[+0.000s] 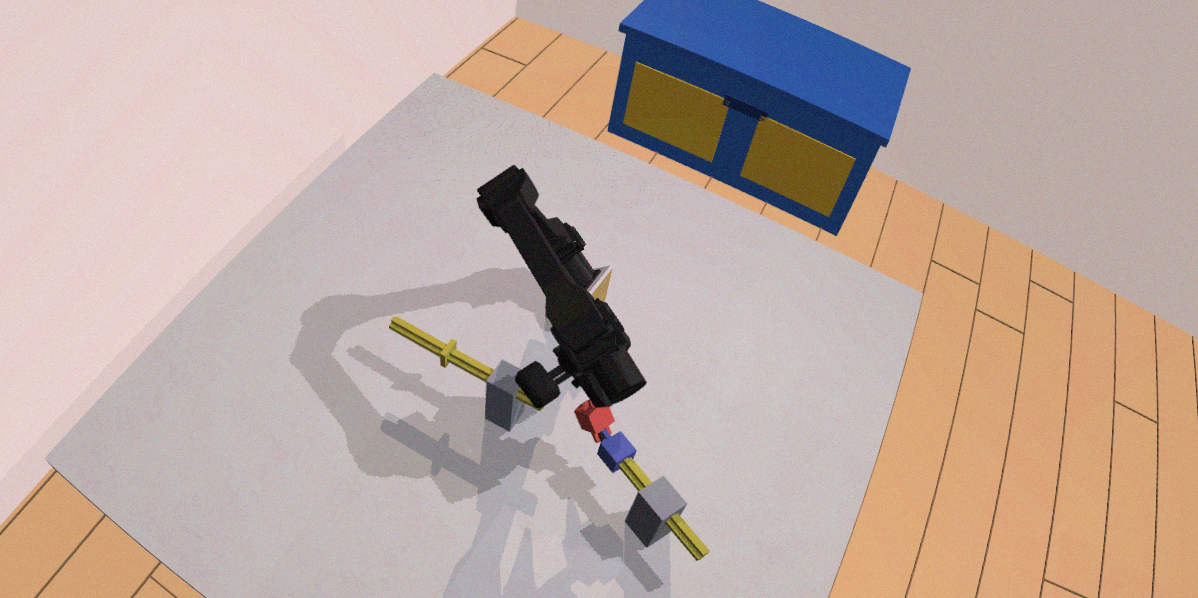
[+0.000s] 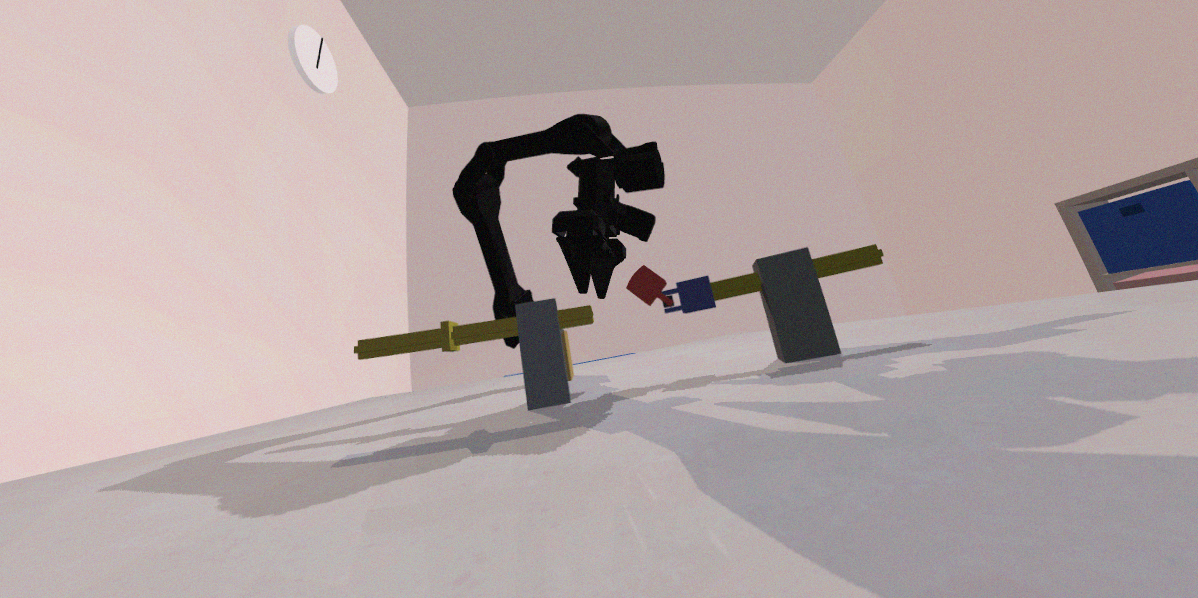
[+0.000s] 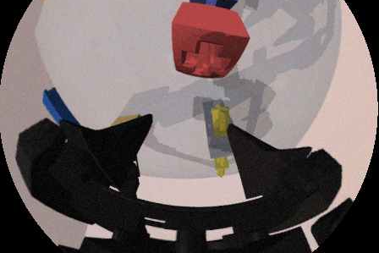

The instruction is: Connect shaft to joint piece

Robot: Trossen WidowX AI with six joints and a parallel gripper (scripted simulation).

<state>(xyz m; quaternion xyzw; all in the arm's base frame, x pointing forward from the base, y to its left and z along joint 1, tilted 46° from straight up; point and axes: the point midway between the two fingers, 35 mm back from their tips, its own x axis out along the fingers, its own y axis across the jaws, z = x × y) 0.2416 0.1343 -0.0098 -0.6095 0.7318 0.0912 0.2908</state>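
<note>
Right now the red joint piece is 80 mm to the left of my gripper tip and 30 mm ahead of it.
</note>
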